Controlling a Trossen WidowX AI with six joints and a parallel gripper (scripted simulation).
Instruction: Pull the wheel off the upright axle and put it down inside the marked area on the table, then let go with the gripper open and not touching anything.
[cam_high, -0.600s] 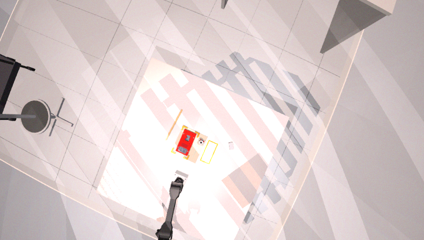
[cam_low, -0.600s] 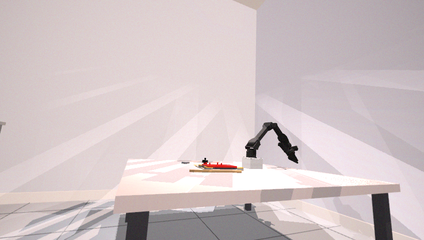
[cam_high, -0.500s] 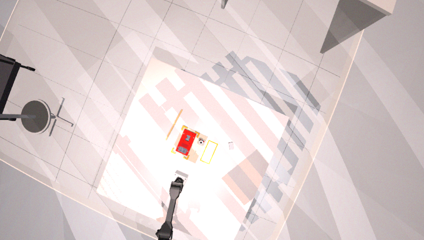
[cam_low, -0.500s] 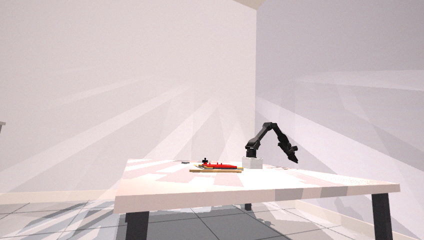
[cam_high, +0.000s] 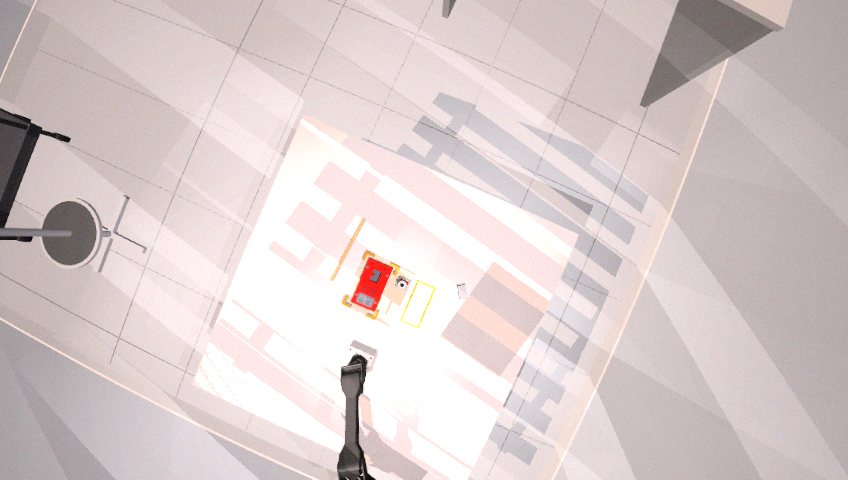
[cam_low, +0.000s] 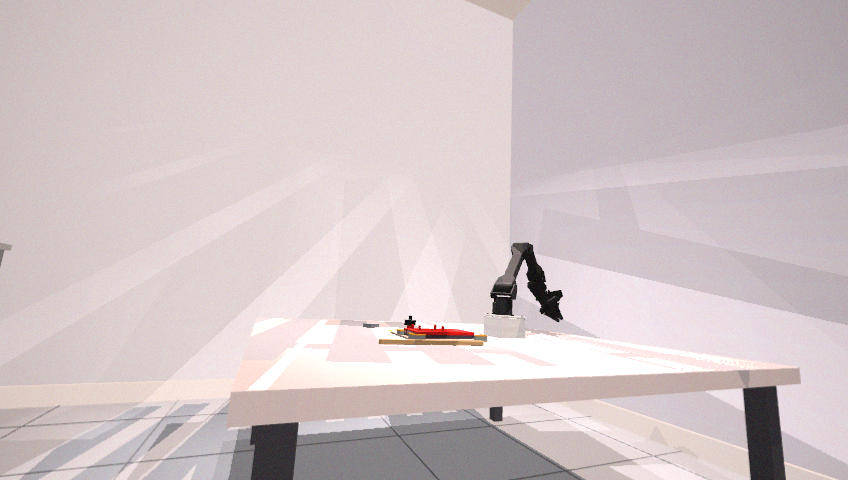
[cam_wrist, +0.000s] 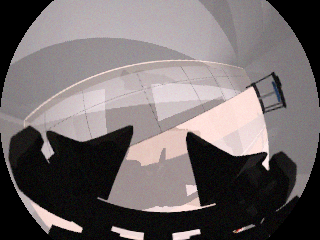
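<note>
My gripper tip is 770 mm short of the wheel, 290 mm to the right of it and 20 mm above it. Round my gripper tip: grey block (880 mm ahead, 60 mm to the left, 50 mm below); wooden strip (750 mm ahead, 560 mm to the left, 50 mm below).
</note>
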